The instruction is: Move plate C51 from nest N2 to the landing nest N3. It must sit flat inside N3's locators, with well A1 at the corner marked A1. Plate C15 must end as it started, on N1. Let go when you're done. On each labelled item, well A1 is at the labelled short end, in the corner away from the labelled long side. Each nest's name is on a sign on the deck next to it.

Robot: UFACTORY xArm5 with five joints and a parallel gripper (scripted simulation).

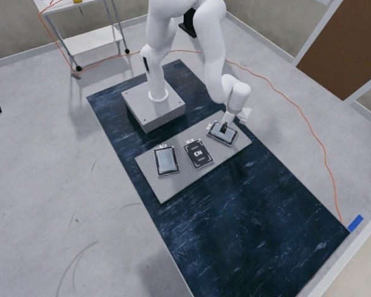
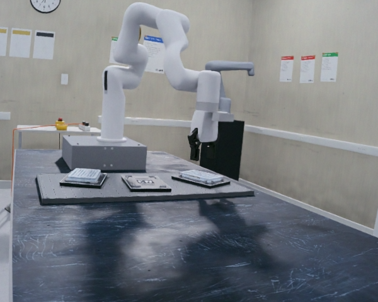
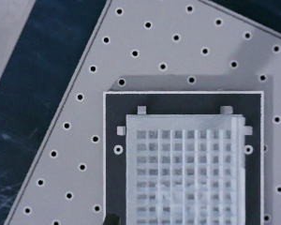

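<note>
Now: hand 7 cm above the plate C51.
</note>
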